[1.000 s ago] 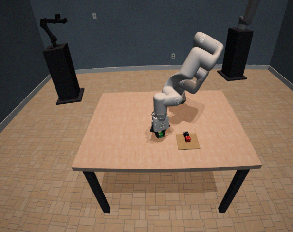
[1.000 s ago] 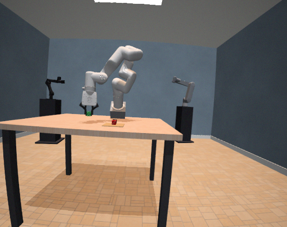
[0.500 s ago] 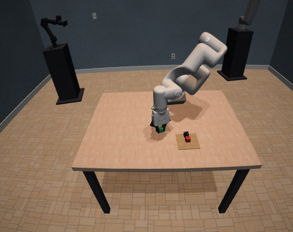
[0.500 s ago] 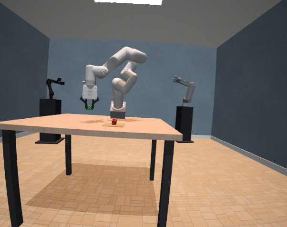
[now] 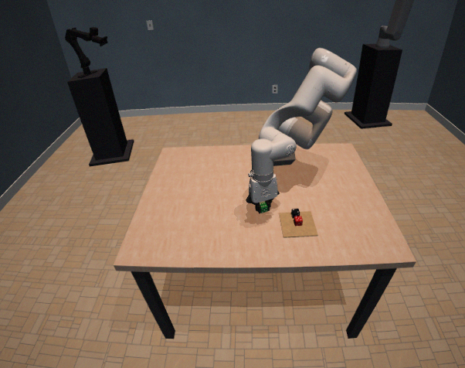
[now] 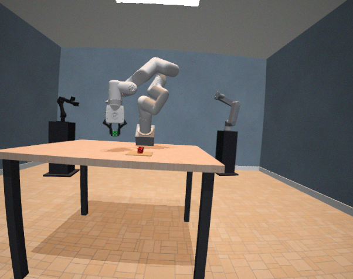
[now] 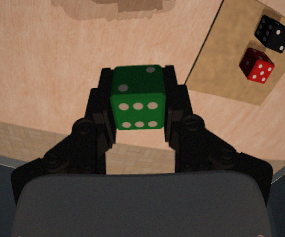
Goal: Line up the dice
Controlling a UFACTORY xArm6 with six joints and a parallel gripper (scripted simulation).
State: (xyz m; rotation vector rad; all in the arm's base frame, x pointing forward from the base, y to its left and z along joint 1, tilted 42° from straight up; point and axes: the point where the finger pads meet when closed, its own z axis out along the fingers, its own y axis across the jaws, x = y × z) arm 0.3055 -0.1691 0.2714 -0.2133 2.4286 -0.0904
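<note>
Now: the red die 150 mm to the left of my hand, 100 mm below it and 20 mm ahead of it. Round my hand: black die (150 mm to the left, 100 mm below, 30 mm behind); green die (10 mm below); tan mat (150 mm to the left, 110 mm below, 20 mm ahead).
</note>
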